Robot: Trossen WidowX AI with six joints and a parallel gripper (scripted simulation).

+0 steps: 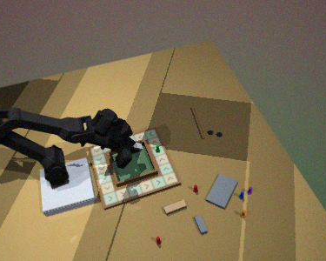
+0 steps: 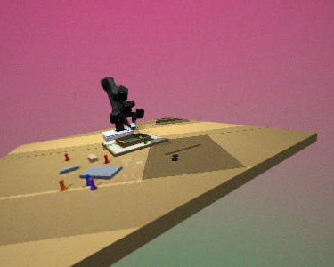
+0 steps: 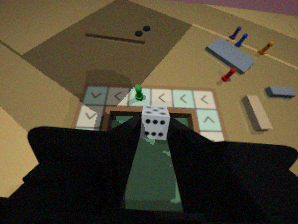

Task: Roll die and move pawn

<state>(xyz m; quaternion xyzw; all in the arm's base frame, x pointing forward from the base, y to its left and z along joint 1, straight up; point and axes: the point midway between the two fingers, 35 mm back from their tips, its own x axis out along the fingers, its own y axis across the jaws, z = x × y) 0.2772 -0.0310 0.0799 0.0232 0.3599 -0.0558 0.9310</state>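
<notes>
Now: gripper tip 8 cm short of the green pawn, 2 cm to the right of it and 7 cm above it. Also, from my gripper tip: tan block: 4 cm ahead, 23 cm to the right, 9 cm below; white die: right at my gripper tip; green dice tray: 3 cm behind, 9 cm below.
</notes>
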